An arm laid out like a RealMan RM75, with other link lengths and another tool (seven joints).
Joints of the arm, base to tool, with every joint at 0 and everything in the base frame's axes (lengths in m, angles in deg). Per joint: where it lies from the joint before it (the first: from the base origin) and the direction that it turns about. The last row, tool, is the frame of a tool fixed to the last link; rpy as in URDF.
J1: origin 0 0 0.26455 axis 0 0 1
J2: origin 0 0 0 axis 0 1 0
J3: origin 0 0 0.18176 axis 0 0 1
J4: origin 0 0 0 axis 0 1 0
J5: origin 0 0 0.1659 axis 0 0 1
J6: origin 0 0 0 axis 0 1 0
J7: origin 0 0 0.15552 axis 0 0 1
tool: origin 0.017 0.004 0.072 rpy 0 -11.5 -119.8
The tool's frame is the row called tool.
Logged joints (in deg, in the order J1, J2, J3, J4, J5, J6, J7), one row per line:
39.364, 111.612, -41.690, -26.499, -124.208, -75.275, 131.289
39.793, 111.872, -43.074, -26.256, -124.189, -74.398, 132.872
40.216, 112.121, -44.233, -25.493, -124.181, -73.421, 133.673
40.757, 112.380, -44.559, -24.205, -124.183, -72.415, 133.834
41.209, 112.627, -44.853, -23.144, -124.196, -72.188, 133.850
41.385, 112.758, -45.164, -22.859, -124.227, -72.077, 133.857
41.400, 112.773, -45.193, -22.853, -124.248, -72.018, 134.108
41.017, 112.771, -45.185, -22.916, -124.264, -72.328, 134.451
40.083, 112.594, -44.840, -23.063, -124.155, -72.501, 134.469
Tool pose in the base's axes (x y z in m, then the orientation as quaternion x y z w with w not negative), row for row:
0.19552, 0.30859, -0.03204, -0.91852, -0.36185, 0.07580, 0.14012
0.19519, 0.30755, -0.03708, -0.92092, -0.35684, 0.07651, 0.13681
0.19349, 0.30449, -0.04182, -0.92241, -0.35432, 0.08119, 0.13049
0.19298, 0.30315, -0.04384, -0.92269, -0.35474, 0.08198, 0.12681
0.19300, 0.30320, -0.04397, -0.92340, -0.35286, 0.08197, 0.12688
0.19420, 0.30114, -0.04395, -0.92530, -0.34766, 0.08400, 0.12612
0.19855, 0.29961, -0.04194, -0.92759, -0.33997, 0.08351, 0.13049
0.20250, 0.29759, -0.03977, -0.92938, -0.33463, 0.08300, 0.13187
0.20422, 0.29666, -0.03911, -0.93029, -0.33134, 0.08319, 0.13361
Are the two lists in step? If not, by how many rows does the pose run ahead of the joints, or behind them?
The pose runs 2 rows ahead of the joints: the pose in row i belongs to the joints in row i + 2.
